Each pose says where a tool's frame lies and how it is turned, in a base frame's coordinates. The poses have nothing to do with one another.
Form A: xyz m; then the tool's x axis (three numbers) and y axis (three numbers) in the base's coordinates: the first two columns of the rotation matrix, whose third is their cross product.
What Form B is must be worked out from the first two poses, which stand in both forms.
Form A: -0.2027 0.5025 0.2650 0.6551 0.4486 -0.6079 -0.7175 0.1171 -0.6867
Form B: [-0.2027 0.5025 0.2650], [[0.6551 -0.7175 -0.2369], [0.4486 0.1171 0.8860], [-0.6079 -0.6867 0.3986]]
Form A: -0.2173 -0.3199 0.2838 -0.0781 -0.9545 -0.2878 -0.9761 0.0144 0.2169
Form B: [-0.2173 -0.3199 0.2838], [[-0.0781 -0.9761 -0.2029], [-0.9545 0.0144 0.2979], [-0.2878 0.2169 -0.9328]]
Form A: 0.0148 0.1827 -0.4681 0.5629 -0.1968 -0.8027 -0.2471 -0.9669 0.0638
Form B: [0.0148 0.1827 -0.4681], [[0.5629 -0.2471 -0.7887], [-0.1968 -0.9669 0.1624], [-0.8027 0.0638 -0.5929]]
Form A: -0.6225 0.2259 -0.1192 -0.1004 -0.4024 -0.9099 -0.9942 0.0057 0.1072
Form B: [-0.6225 0.2259 -0.1192], [[-0.1004 -0.9942 -0.0380], [-0.4024 0.0057 0.9154], [-0.9099 0.1072 -0.4006]]
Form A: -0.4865 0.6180 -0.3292 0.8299 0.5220 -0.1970 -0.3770 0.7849 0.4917
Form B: [-0.4865 0.6180 -0.3292], [[0.8299 -0.3770 0.4113], [0.5220 0.7849 -0.3338], [-0.1970 0.4917 0.8482]]
